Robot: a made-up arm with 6 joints. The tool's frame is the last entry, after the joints.
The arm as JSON. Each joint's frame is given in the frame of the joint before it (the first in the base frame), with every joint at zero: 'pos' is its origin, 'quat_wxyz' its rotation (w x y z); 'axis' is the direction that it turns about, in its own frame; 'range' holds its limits. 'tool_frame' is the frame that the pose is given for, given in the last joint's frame.
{
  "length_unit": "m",
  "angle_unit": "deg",
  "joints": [
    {
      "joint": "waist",
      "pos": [
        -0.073,
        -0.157,
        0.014
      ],
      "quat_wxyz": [
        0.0,
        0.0,
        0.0,
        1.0
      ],
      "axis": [
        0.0,
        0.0,
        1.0
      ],
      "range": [
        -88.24,
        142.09
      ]
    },
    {
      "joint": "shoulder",
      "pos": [
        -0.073,
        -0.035,
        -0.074
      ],
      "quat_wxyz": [
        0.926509,
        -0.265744,
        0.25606,
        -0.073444
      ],
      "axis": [
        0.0,
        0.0,
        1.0
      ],
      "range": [
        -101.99,
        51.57
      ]
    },
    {
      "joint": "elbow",
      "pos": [
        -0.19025,
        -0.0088,
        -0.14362
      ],
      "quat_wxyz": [
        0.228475,
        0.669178,
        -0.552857,
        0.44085
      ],
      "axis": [
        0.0,
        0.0,
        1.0
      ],
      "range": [
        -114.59,
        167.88
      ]
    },
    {
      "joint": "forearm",
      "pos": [
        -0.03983,
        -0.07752,
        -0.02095
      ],
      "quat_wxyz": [
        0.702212,
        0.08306,
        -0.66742,
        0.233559
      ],
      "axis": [
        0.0,
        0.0,
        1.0
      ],
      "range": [
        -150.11,
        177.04
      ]
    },
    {
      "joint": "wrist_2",
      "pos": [
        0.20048,
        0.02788,
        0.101
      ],
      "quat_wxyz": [
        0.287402,
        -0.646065,
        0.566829,
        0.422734
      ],
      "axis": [
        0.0,
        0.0,
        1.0
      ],
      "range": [
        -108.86,
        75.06
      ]
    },
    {
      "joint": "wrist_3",
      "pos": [
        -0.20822,
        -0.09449,
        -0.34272
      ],
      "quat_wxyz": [
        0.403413,
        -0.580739,
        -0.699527,
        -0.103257
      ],
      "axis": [
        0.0,
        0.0,
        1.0
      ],
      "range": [
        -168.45,
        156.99
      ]
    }
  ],
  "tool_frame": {
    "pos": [
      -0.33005,
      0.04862,
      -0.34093
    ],
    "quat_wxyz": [
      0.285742,
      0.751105,
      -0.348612,
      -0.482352
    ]
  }
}
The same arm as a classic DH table. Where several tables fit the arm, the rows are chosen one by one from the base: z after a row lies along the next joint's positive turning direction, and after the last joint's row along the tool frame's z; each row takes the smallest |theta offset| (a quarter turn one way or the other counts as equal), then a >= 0, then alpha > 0; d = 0 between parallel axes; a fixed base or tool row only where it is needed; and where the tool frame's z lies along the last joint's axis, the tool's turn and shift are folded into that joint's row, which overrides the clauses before.
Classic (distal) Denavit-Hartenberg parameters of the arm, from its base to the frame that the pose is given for. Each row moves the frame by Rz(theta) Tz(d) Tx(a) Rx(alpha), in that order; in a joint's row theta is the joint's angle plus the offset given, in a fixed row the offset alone. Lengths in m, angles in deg.
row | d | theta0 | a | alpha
base (fixed) | 0 | 65.06 | -0.1731 | 0
waist | 0.0226 | 66.47 | -0.0222 | -43.31
shoulder | -0.2961 | 62.45 | -0.1785 | 120.46
elbow | -0.1046 | 37.66 | 0.0528 | 84.53
forearm | 0.158 | -64.17 | -0.2011 | 118.52
wrist_2 | -0.3298 | -47 | -0.224 | -130.78
wrist_3 | -0.1511 | 31.09 | 0.0814 | -111.8
tool (fixed) | 0.3484 | 145.54 | 0 | 0
Joint limits (deg, base to tool): -88.24..142.09 -101.99..51.57 -114.59..167.88 -150.11..177.04 -108.86..75.06 -168.45..156.99

